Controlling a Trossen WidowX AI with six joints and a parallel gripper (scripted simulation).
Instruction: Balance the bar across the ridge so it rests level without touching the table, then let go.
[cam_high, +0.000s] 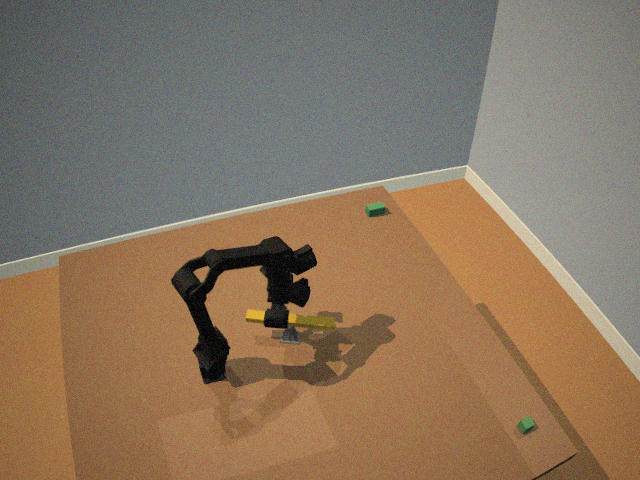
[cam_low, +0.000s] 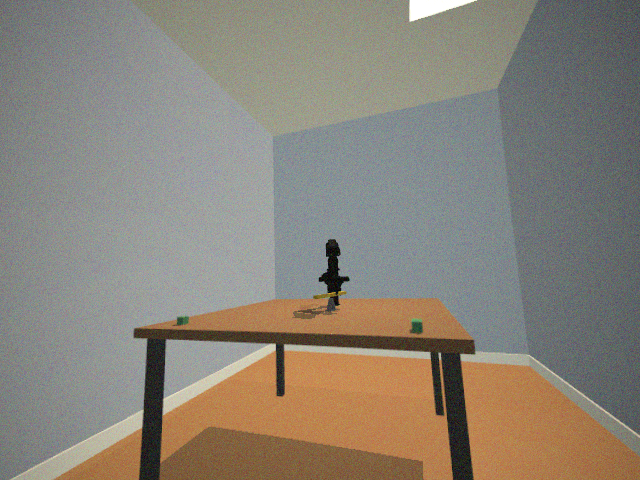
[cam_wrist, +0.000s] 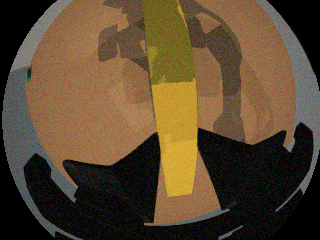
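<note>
Right now the yellow bar is 30 mm ahead of my gripper tip and 10 mm to the right of it.
</note>
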